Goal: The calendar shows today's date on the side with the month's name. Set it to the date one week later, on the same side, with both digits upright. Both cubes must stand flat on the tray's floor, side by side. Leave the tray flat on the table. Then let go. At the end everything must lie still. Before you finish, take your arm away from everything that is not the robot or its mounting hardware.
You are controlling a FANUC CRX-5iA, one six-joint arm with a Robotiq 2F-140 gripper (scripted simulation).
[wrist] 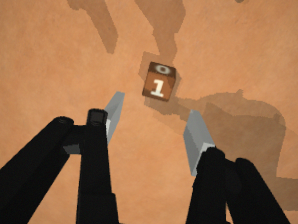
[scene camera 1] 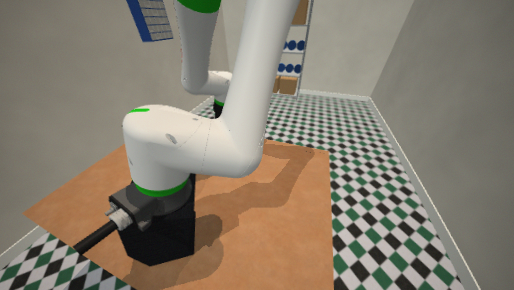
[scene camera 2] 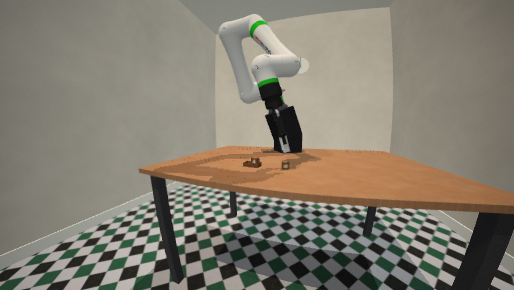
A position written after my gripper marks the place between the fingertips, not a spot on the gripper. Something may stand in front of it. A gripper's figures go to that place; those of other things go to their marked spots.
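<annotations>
Brown cube (wrist: 160, 79), 250 mm from the lens. My gripper (wrist: 154, 114), 210 mm from the lens.
</annotations>
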